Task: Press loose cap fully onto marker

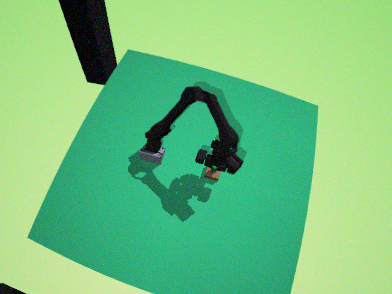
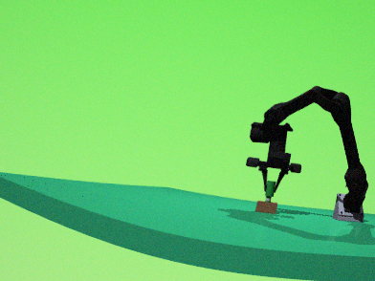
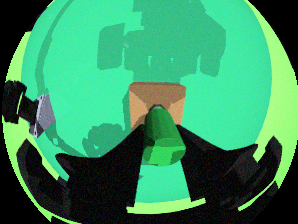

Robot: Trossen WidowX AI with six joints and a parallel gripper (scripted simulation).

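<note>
The brown holder block lies 5 cm below my gripper tip.
</note>
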